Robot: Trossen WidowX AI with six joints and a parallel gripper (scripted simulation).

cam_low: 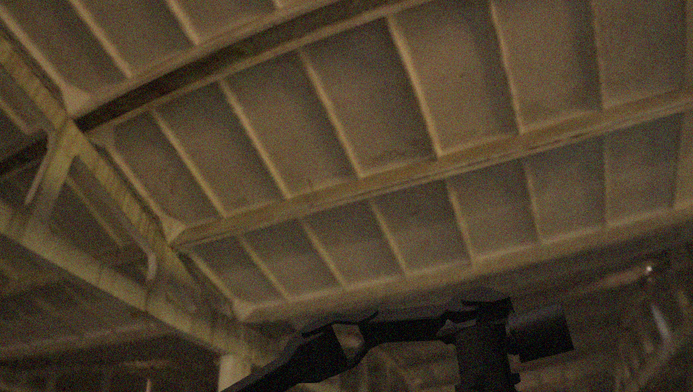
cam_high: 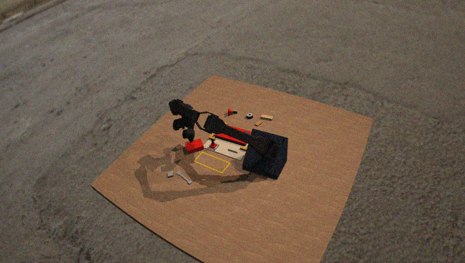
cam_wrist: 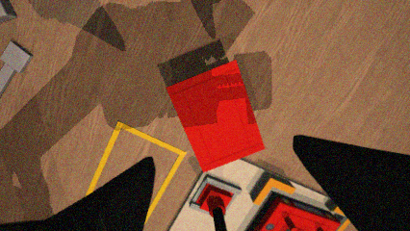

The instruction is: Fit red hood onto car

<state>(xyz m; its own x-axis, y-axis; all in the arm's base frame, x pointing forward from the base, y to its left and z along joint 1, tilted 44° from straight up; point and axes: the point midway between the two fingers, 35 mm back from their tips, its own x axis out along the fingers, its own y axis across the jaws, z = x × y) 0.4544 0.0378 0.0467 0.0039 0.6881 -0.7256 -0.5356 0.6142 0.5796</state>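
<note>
Now: gripper tip 7 cm above the red hood and 1 cm to the left of it. Also, from my gripper tip: jig plate 16 cm behind, 15 cm to the right, 8 cm below.
</note>
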